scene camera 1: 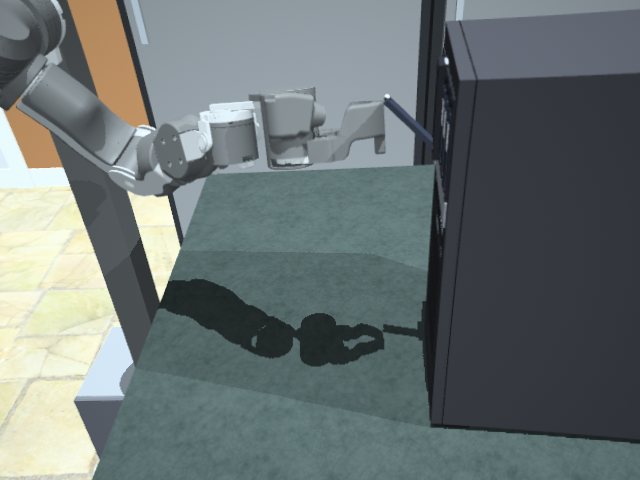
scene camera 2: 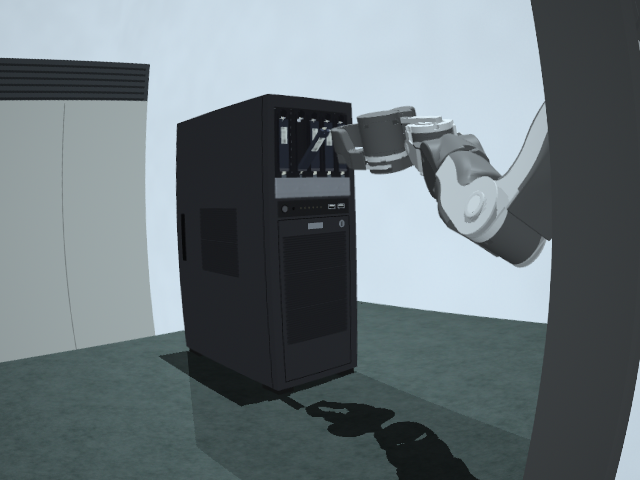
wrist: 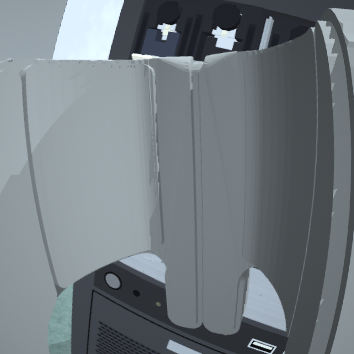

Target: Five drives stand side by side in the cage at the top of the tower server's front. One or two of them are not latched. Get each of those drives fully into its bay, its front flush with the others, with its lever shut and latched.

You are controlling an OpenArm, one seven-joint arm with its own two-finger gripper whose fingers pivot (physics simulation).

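Observation:
The dark tower server (scene camera 1: 547, 248) (scene camera 2: 315, 361) stands on the table, its drive cage at the front top. One drive lever (scene camera 1: 408, 119) (scene camera 2: 313, 150), on the second drive from the left in scene camera 2, is swung out, its free end up and away from the front. The leftmost drive (scene camera 2: 283, 147) (wrist: 161, 42) has its lever upright against its front. The fifth drive is partly hidden by my gripper. My gripper (scene camera 1: 381, 129) (scene camera 2: 338, 143) (wrist: 216, 198) is shut and empty, in front of the cage, its fingers beside the lever's free end; contact is unclear. Whether the second drive sits flush is unclear.
The green table top (scene camera 1: 310, 217) (scene camera 2: 77, 408) extends in front of the server. A silver strip (scene camera 2: 312, 188) and a panel with ports lie below the cage. A dark post (scene camera 2: 578, 258) stands at the right in scene camera 2, a grey cabinet (scene camera 2: 103, 217) at the left.

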